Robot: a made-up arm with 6 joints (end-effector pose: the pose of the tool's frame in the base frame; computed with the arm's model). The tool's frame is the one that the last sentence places.
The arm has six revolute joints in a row. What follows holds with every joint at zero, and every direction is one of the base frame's. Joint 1 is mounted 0.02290 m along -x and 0.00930 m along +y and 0.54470 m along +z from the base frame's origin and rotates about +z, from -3.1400 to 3.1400 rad. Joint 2 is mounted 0.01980 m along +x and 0.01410 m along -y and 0.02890 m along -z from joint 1 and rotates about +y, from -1.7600 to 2.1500 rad. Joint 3 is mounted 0.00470 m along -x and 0.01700 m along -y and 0.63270 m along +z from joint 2 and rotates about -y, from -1.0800 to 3.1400 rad. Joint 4 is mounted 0.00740 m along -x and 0.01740 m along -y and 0.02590 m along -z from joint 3 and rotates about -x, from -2.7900 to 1.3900 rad. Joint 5 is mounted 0.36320 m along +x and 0.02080 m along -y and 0.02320 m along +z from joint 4 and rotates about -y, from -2.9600 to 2.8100 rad. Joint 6 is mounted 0.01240 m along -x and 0.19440 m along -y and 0.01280 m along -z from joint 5 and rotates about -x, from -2.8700 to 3.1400 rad. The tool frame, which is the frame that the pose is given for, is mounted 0.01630 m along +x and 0.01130 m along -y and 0.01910 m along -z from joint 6; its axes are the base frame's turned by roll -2.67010, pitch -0.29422 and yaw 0.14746 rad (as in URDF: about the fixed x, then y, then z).
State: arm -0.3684 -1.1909 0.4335 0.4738 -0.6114 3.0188
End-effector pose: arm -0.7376 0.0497 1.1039 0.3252 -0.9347 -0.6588
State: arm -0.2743 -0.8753 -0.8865 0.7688 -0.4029 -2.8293
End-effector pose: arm -0.1737 -0.1300 1.0426 -0.5502 0.5702 -0.7573
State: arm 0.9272 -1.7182 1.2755 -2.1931 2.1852 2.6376
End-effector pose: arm -0.6203 -0.6879 0.6793 -0.9655 -0.3835 -0.4393
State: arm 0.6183 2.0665 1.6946 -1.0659 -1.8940 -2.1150
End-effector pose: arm 0.7485 0.3587 -0.0764 -0.2988 1.9573 1.6514
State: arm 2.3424 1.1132 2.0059 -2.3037 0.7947 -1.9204
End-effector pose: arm -0.7408 0.6464 0.9758 1.1657 1.7983 1.3745
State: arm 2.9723 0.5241 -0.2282 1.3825 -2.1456 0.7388
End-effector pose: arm -0.7256 0.1932 0.9901 0.5564 0.2681 0.7026
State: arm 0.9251 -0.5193 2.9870 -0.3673 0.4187 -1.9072
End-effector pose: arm -0.2414 -0.6668 1.0132 -1.8248 1.9431 0.5874
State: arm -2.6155 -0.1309 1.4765 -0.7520 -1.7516 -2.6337
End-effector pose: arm -0.1821 0.1540 1.5011 0.2881 0.3041 -2.1122
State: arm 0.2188 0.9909 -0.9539 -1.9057 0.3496 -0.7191
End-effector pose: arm 0.1696 0.0812 0.6021 -0.8436 2.0865 -0.2920
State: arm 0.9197 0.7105 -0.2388 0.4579 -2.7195 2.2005
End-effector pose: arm 0.5982 0.4236 0.7598 -1.4369 1.0586 -2.3147
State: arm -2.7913 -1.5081 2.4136 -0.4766 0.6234 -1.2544
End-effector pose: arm 0.8020 0.5528 0.3690 1.6392 1.6801 -1.1247
